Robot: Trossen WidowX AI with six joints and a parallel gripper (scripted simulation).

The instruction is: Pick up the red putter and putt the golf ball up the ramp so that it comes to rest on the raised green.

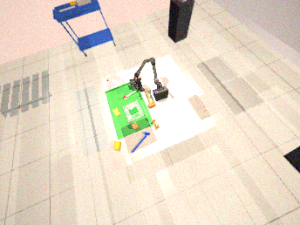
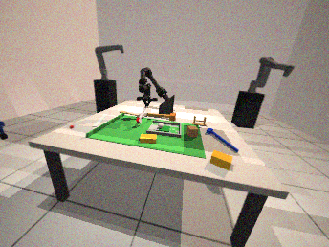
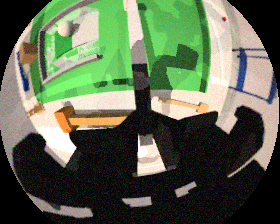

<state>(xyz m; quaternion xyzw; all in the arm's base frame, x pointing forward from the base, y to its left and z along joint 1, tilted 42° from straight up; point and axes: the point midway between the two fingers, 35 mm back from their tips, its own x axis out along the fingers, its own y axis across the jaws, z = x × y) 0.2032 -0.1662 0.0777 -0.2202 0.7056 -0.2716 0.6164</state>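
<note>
My gripper tip is 13 cm short of the red putter and 1 cm above it. The rest, counted from my gripper tip: brown block 28 cm ahead, 41 cm to the left, 7 cm below; then green mat 27 cm ahead, 11 cm to the left, 10 cm below; then white golf ball 23 cm ahead, 16 cm to the left, 7 cm below.
</note>
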